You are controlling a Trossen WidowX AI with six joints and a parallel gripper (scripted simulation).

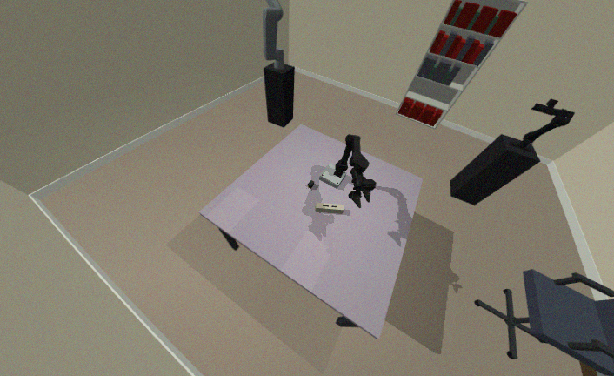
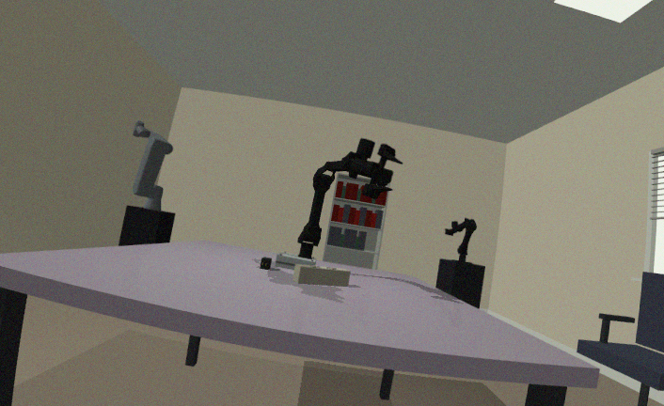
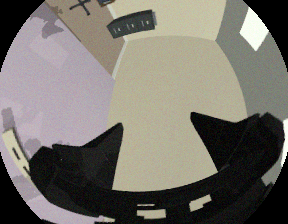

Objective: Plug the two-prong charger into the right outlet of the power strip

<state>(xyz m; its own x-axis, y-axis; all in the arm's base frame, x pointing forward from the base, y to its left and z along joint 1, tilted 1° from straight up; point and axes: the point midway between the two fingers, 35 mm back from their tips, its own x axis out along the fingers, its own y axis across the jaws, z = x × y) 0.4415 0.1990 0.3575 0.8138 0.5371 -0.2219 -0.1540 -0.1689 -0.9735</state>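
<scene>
The two-prong charger is 38 cm to the right of my gripper tip, 38 cm below it and 26 cm behind it.
</scene>
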